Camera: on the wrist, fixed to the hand. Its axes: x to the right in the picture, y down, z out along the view.
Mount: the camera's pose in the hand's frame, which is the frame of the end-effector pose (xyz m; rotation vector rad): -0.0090 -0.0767 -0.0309 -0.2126 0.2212 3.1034
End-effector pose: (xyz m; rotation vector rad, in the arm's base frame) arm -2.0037 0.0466 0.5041 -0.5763 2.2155 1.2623
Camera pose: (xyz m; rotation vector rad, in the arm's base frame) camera -1.9584 -0.0159 0.4730 -1.8138 -0.4957 -0.7281
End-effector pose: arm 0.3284 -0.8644 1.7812 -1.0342 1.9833 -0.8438
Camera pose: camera 0.3356 -0.8854 1.8614 2.0751 1.2472 1.0494
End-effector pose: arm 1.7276 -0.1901 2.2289 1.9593 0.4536 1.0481
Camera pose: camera 1.7028 -0.1359 2.1709 -0.3354 1.9882 -1.2660
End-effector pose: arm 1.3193 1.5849 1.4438 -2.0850 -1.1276 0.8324
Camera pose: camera 1.3022 1.6044 1.5228 1.2461 -2.0389 -0.5915
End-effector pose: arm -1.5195 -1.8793 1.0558 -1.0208 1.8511 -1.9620
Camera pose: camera -1.5117 -1.8379 1.1275 1.5472 0.9530 0.3205
